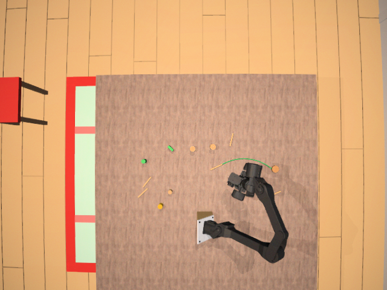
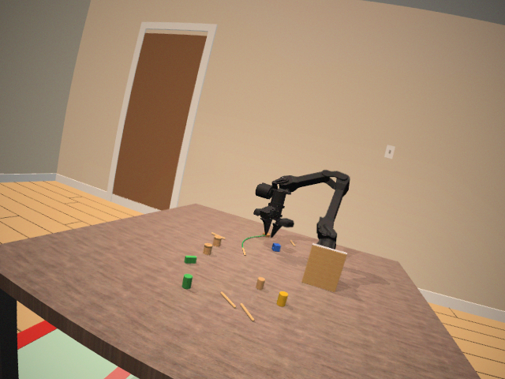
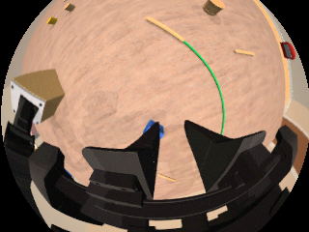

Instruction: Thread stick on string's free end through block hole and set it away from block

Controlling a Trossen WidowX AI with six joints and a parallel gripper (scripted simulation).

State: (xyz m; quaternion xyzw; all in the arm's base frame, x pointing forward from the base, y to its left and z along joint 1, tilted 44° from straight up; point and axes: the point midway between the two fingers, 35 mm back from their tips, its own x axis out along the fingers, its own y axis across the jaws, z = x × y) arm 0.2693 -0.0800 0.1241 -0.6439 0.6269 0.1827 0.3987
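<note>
My gripper tip is 12 cm to the right of the thin wooden stick, 6 cm above it and 5 cm short of it. Also, from my gripper tip: yellow peg: 41 cm to the left, 22 cm behind, 4 cm below; round wooden button: 20 cm to the right, 8 cm ahead, 5 cm below; blue block: 5 cm below, 4 cm behind, 3 cm to the right.
</note>
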